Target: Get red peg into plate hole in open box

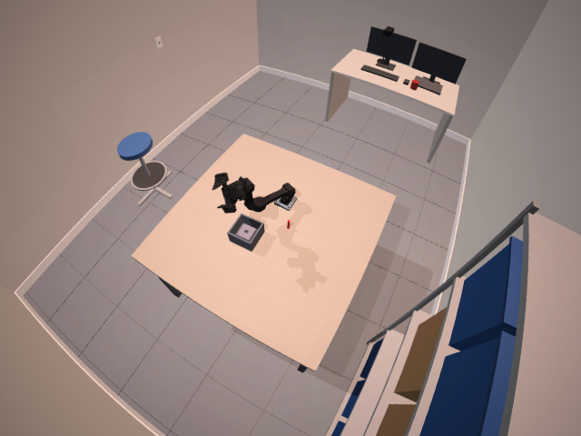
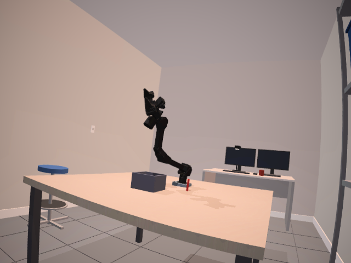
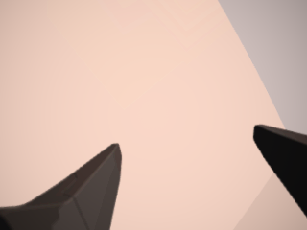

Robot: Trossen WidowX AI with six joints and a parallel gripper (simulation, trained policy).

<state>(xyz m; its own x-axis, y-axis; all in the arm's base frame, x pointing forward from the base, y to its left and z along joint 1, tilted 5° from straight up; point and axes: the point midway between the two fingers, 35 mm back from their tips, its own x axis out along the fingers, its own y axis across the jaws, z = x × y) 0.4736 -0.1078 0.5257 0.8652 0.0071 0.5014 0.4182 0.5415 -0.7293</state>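
The red peg is 35 cm behind my gripper tip, 18 cm to the left of it and 53 cm below it. Round my gripper tip: dark box: 17 cm behind, 1 cm to the right, 54 cm below; then plate: 17 cm behind, 1 cm to the right, 52 cm below.
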